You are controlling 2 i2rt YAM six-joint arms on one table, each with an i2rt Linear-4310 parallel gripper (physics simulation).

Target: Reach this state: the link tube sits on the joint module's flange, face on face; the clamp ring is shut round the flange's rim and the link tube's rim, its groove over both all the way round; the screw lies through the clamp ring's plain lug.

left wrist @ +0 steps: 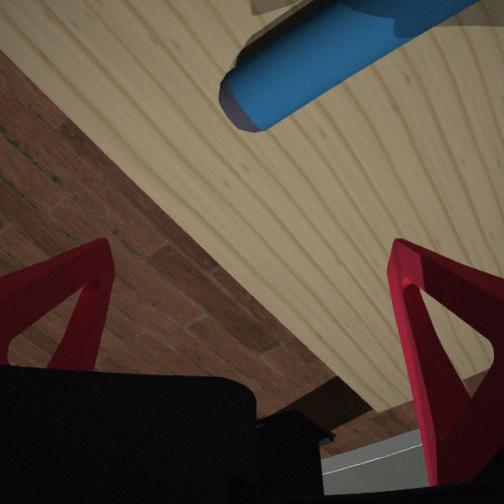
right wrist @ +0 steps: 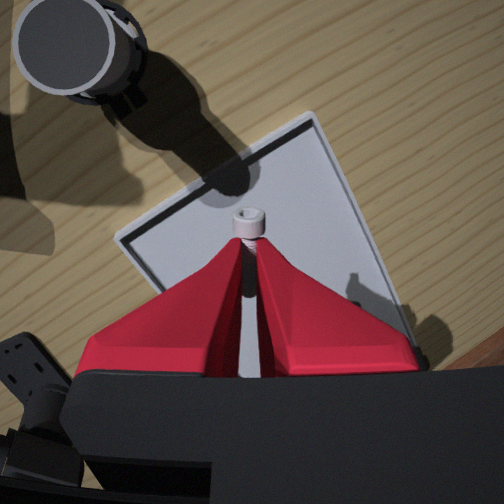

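In the right wrist view my right gripper [right wrist: 249,246] is shut on the shank of a small pale screw [right wrist: 248,223], its socket head sticking out past the red fingertips, held above a grey tray [right wrist: 280,220]. At the top left stands a grey tube [right wrist: 67,45] seen end on, with a dark ring [right wrist: 131,55] round its lower part; I cannot tell how the ring sits. In the left wrist view my left gripper [left wrist: 250,280] is open and empty above the table's edge. A blue cylinder [left wrist: 320,65] lies on the wood at the top.
The table's edge runs diagonally through the left wrist view, with brick floor [left wrist: 100,225] beyond it. A grey tray corner [left wrist: 375,465] shows at the bottom. Part of a black arm [right wrist: 30,380] shows at the lower left of the right wrist view.
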